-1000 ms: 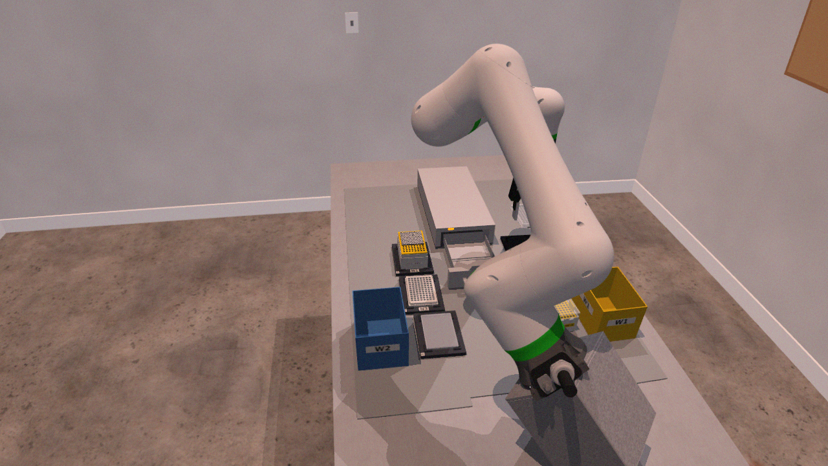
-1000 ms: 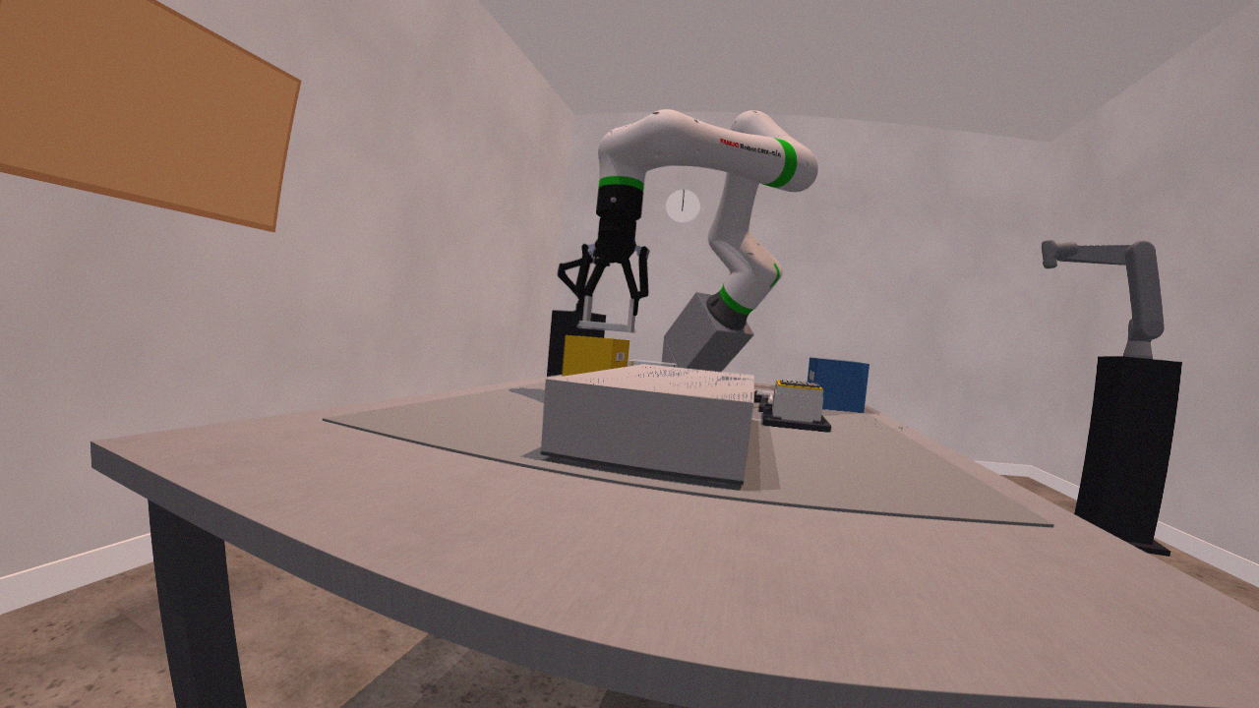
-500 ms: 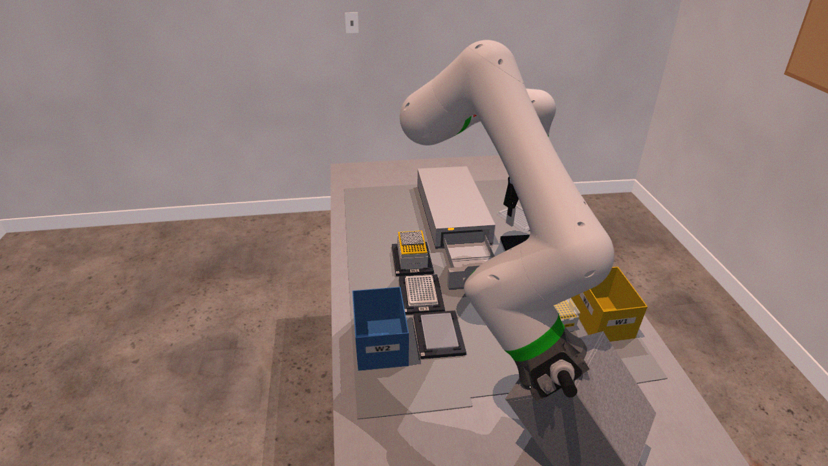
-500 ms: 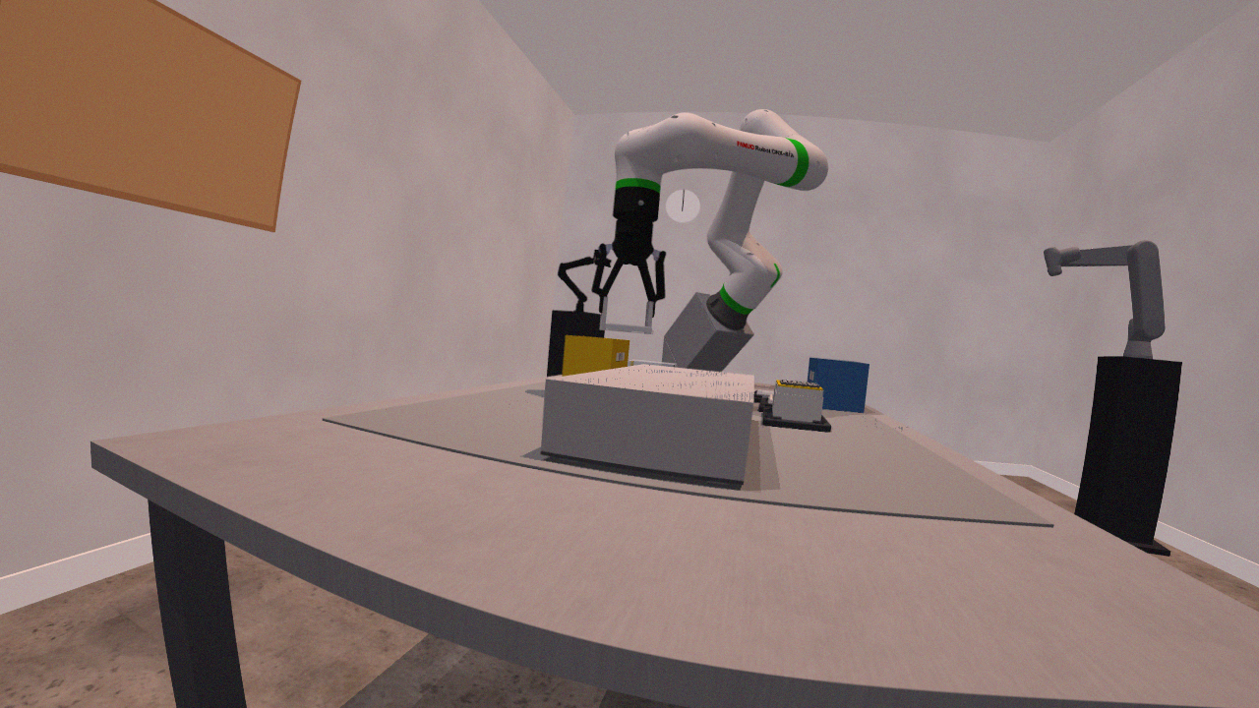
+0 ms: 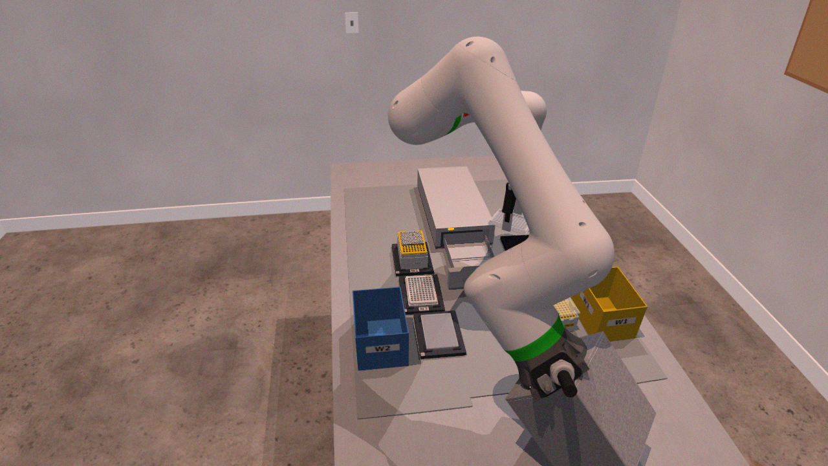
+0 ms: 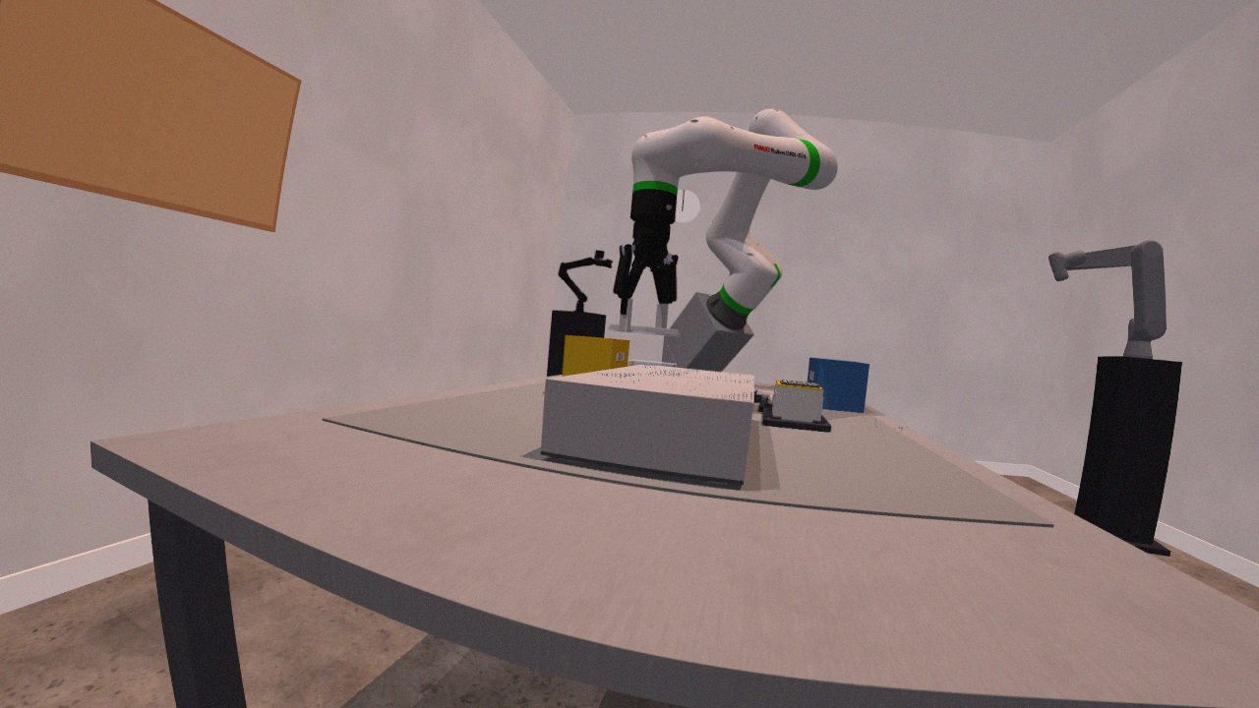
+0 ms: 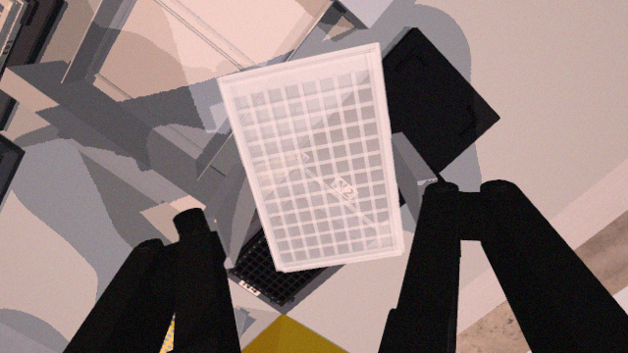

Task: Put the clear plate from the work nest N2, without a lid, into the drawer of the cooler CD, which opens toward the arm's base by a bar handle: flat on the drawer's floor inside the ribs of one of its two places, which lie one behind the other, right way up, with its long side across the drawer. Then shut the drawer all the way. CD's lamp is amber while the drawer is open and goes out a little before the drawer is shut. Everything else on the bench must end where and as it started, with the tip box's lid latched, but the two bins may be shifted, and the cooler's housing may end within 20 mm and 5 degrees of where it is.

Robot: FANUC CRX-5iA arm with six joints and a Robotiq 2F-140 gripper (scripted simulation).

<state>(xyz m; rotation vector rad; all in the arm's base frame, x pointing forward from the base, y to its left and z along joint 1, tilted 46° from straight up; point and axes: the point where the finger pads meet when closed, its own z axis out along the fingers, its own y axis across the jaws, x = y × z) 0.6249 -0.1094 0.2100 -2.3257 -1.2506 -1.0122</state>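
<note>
My gripper is now 6 cm past the drawer, 12 cm to the right of it and 14 cm above it. The rest, counted from my hand: yellow tip box: 6 cm behind, 31 cm to the left, 11 cm below; black nest N2: 5 cm ahead, 6 cm to the right, 16 cm below; black plate: 12 cm behind, 10 cm to the right, 15 cm below.
</note>
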